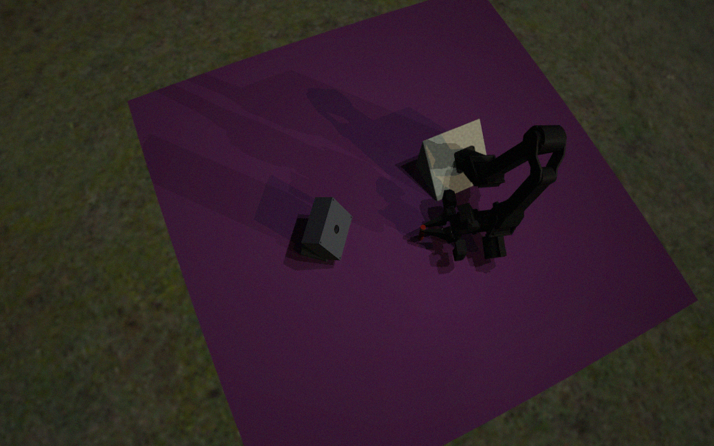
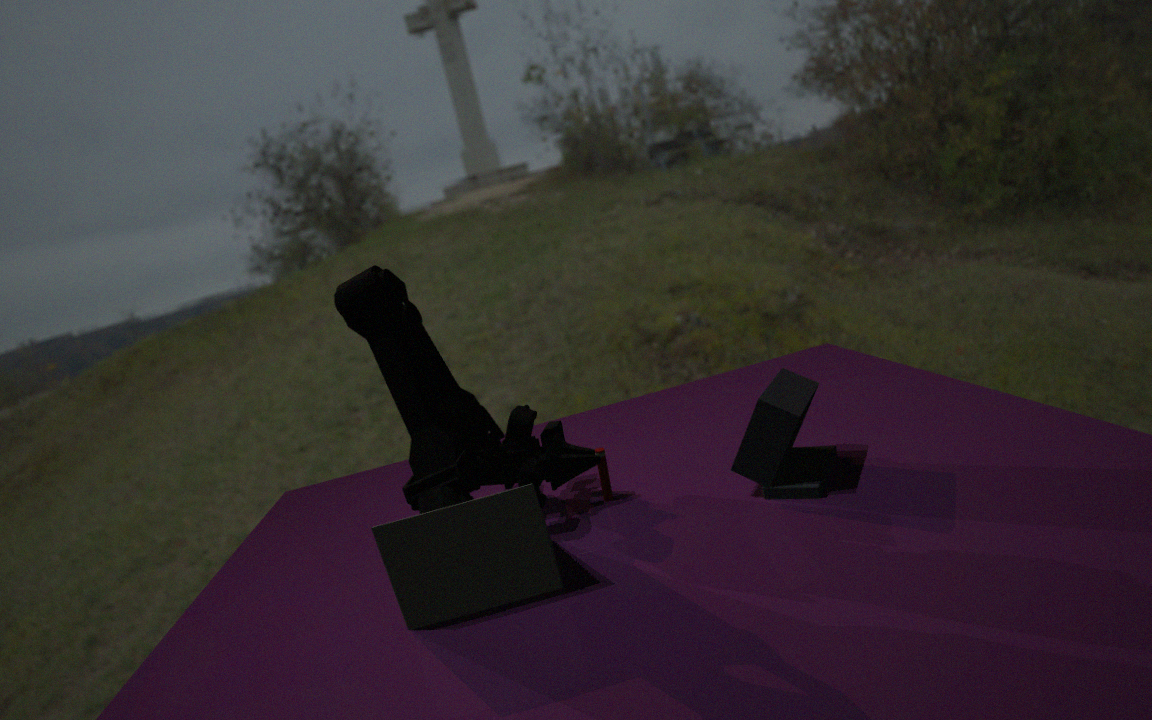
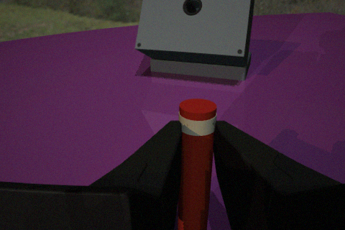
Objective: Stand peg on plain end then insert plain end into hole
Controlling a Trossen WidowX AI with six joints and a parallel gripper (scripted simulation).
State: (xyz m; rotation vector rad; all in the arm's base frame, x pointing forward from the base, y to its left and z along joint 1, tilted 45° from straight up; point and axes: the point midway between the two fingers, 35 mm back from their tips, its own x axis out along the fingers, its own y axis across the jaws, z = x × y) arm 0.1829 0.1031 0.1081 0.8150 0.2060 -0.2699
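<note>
The red peg is 10 mm below my gripper tip. From my gripper tip the other things lie so: grey sloped panel (230 mm ahead, 100 mm to the right, 10 mm above); dark foot (250 mm ahead, 110 mm to the right, 60 mm below).
</note>
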